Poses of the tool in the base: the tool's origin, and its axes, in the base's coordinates. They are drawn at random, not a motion.
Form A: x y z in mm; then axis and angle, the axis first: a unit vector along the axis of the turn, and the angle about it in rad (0 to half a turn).
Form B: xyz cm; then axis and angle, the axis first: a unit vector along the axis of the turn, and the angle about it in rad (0 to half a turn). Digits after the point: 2 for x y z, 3 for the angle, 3 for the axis.
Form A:
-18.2 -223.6 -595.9 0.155 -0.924 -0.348 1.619
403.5 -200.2 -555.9 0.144 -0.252 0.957 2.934
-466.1 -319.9 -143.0 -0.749 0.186 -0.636 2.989
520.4 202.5 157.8 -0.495 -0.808 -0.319 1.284
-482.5 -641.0 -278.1 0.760 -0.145 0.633 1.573
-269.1 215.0 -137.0 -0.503 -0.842 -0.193 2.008
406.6 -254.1 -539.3 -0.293 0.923 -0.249 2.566
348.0 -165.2 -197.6 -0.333 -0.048 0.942 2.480
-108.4 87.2 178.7 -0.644 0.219 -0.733 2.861
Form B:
-1.82 -22.36 -59.59 0.155 -0.925 -0.348 1.619
40.35 -20.02 -55.59 0.144 -0.252 0.957 2.934
-46.61 -31.99 -14.30 -0.749 0.186 -0.636 2.989
52.04 20.25 15.78 -0.495 -0.808 -0.319 1.284
-48.25 -64.10 -27.81 0.760 -0.145 0.633 1.573
-26.91 21.50 -13.70 -0.503 -0.842 -0.193 2.008
40.66 -25.41 -53.93 -0.293 0.923 -0.249 2.566
34.80 -16.52 -19.76 -0.333 -0.048 0.942 2.480
-10.84 8.72 17.87 -0.644 0.219 -0.733 2.861

